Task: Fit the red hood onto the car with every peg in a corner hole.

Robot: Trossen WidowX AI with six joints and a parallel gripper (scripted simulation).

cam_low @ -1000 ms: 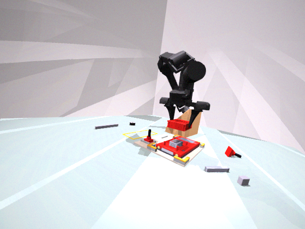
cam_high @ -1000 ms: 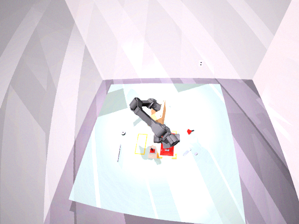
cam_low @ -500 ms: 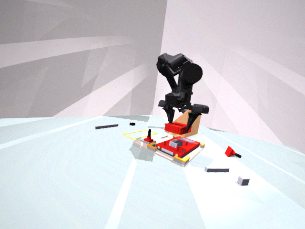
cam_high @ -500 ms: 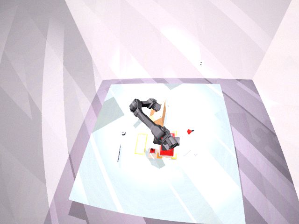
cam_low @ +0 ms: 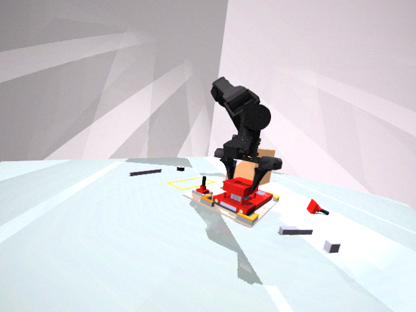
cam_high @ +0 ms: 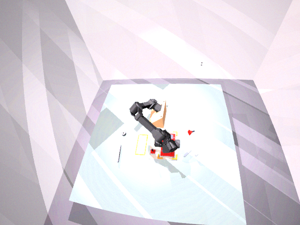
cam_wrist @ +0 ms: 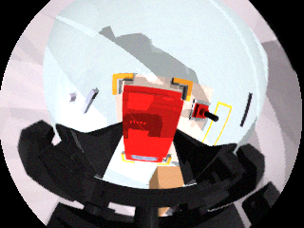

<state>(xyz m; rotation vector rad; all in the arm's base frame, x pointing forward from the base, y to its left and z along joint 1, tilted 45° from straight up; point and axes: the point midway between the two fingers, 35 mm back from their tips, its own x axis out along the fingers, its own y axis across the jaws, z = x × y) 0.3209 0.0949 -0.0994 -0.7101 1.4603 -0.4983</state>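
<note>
Right now my gripper tip is 1 cm below the red hood. Round my gripper tip: grey bar (39 cm to the right, 12 cm ahead, 5 cm below); grey engine block (3 cm below); black tyre (42 cm to the right, 7 cm behind, 5 cm below).
</note>
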